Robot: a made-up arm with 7 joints.
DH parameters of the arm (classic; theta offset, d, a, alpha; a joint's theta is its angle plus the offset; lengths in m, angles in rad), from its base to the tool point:
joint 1: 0 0.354 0 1.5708
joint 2: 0 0.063 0 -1.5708
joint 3: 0 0.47 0.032 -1.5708
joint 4: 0 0.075 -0.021 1.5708
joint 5: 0 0.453 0 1.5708
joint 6: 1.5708 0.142 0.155 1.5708
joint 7: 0 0.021 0 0
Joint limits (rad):
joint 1: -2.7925..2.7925
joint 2: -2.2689..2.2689
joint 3: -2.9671..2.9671
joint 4: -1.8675..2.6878
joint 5: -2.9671..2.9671
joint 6: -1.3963..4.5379
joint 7: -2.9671..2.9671
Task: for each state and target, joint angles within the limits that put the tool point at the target. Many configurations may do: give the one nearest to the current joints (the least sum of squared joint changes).
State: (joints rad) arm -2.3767 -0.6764 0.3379 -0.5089 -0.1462 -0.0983 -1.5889
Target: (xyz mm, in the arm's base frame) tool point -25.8 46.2 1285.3
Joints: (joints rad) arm -2.3958 -0.5416 -0.1592 -0.9466 -0.2619 0.0298 -1.5889
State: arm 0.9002 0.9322 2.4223 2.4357 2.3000 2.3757 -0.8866
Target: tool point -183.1 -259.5 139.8
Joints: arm 0.9517 1.1280 2.5862 1.9213 2.5384 2.3595 -0.8866
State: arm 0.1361 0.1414 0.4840 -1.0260 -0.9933 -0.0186 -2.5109
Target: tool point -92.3 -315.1 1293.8
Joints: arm 0.2058 -0.2357 0.4748 -0.6579 -0.9390 -0.0529 -2.5109
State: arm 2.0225 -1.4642 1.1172 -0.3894 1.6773 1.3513 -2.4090
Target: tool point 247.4 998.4 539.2
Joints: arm 1.4881 -1.4171 1.1340 -0.4709 1.7008 0.9342 -2.4090
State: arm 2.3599 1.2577 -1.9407 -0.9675 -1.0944 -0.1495 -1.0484
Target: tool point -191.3 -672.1 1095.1
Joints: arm 1.6370 0.8536 -1.9797 -0.3781 -1.1362 0.0062 -1.0484
